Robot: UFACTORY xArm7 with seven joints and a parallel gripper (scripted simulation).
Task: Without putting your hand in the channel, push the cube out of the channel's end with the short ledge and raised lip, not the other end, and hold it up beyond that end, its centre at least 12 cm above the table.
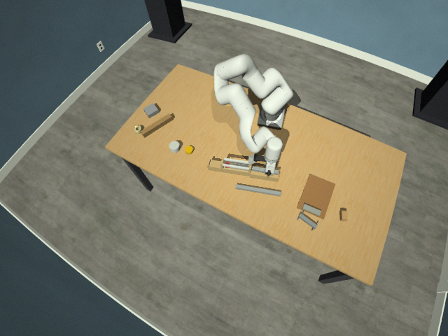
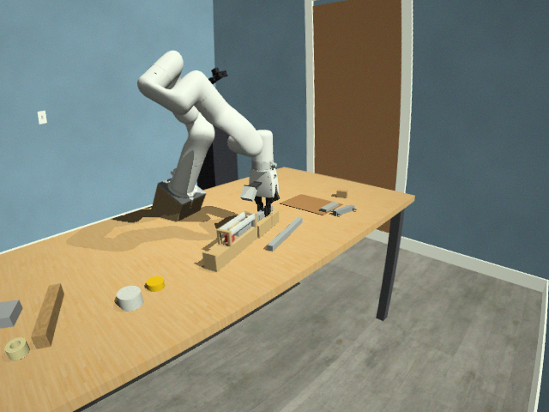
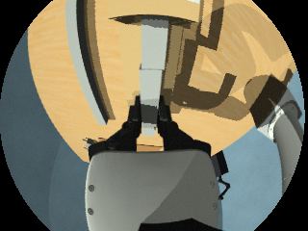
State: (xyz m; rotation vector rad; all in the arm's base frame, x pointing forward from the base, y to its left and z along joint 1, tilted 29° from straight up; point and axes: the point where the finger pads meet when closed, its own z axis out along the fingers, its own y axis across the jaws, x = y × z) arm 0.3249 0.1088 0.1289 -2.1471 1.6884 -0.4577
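Now: the red cube 60 mm ahead of my hand, 230 mm to the right of it and 10 mm below it. From my hand the other things lie so: long grey bar 110 mm ahead, 10 mm to the right, 60 mm below; yellow disc 50 mm ahead, 500 mm to the right, 60 mm below; small wooden block 60 mm ahead, 470 mm to the left, 50 mm below.
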